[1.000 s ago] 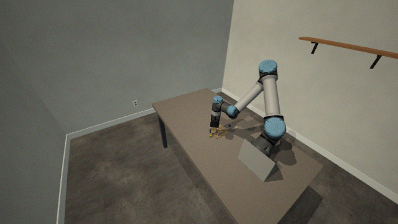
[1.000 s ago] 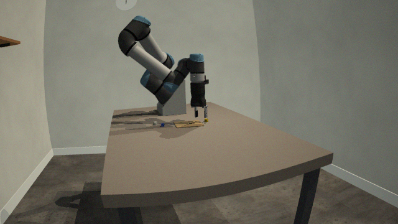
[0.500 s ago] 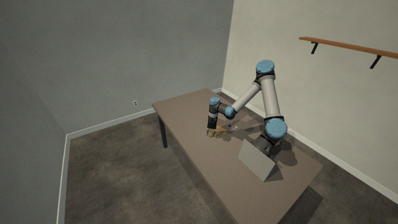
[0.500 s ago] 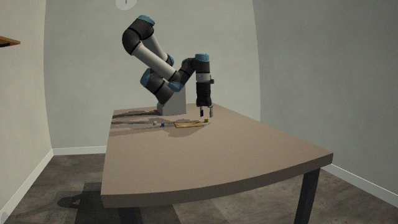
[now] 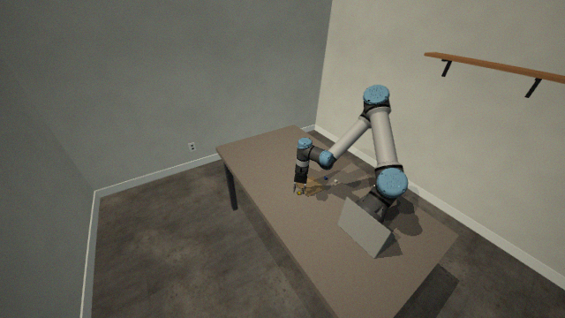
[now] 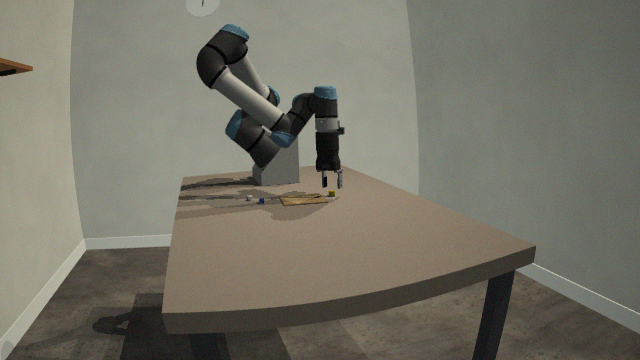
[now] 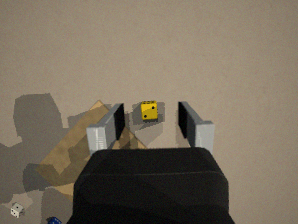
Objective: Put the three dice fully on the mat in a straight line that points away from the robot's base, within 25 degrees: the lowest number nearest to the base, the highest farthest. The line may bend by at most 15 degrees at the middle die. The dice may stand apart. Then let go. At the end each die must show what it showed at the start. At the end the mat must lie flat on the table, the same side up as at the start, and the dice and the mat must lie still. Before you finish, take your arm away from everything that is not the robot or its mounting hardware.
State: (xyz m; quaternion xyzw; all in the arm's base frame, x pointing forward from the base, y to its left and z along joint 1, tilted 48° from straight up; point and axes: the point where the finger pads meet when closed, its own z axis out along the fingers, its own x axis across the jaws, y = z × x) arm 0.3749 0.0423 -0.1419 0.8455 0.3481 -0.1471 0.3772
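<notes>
Now: hand 4 cm above the yellow die. The rest, counted from my hand: tan mat (2 cm ahead, 11 cm to the right, 4 cm below); white die (5 cm behind, 28 cm to the right, 4 cm below); blue die (1 cm ahead, 25 cm to the right, 4 cm below).
</notes>
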